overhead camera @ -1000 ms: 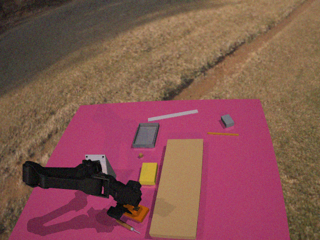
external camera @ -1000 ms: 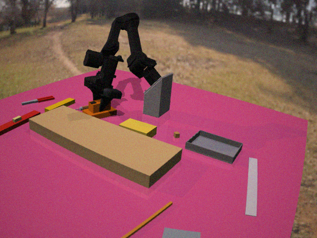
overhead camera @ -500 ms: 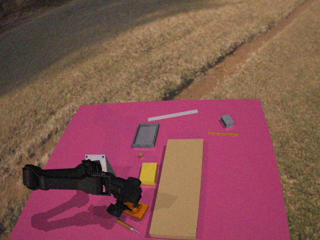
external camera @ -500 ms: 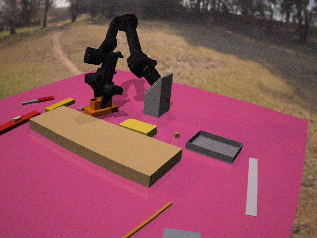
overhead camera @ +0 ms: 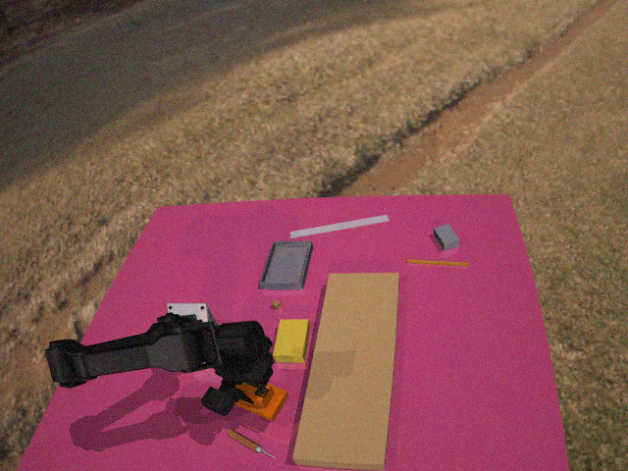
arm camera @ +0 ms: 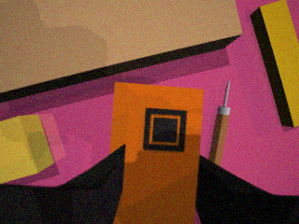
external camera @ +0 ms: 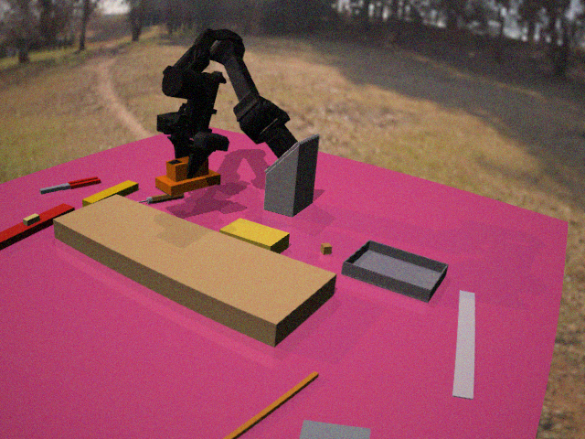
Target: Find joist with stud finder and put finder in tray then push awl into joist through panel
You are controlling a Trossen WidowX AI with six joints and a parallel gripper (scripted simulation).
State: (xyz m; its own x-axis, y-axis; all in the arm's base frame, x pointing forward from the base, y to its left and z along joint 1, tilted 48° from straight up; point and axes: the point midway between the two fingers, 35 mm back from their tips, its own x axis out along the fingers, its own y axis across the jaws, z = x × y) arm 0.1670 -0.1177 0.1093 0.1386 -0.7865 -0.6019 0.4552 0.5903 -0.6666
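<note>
Now: gripper tip 9 cm to the left of the awl, 8 cm above it and 2 cm past it. The rest, counted from my gripper tip: yellow bar (20 cm to the right, 8 cm below, 1 cm ahead); small tan cube (32 cm to the left, 8 cm below, 1 cm ahead); orange stud finder (2 cm above, 1 cm ahead).
</note>
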